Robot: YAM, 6 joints.
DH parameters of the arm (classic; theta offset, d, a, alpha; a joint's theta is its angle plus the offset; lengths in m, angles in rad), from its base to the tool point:
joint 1: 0 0.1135 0.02 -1.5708
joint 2: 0 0 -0.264 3.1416
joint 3: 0.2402 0 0.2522 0
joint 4: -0.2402 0 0.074 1.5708
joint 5: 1.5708 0 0 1.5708
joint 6: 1.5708 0.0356 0 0
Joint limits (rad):
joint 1: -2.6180..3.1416
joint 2: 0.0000..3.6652
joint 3: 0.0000..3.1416
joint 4: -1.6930..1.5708
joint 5: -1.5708..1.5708
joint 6: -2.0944..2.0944
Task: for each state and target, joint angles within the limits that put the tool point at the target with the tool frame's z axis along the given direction. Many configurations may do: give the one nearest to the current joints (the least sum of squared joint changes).
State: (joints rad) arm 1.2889 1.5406 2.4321 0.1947 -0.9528 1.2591
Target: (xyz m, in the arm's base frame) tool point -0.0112 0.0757 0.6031 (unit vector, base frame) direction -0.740 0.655 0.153
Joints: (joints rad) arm 1.2894 1.0366 1.9623 -0.5792 -1.1035 1.2591
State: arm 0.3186 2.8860 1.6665 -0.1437 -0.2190 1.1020
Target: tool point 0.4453 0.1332 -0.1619 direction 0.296 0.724 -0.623
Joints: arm 0.2422 3.0376 1.7281 0.3758 -0.6840 1.1020
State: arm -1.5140 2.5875 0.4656 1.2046 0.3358 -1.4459
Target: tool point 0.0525 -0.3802 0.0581 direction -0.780 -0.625 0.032
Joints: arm -1.3502 2.4021 0.9055 1.5693 1.1148 -1.4459
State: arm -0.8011 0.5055 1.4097 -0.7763 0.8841 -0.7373
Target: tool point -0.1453 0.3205 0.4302 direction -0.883 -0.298 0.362
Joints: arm -1.2396 0.0020 1.7623 -0.1747 1.2002 -0.7373
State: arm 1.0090 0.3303 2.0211 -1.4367 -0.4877 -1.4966
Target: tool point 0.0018 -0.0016 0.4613 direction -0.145 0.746 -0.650
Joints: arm 1.8132 0.7607 1.7432 -1.6907 0.0383 -1.4966
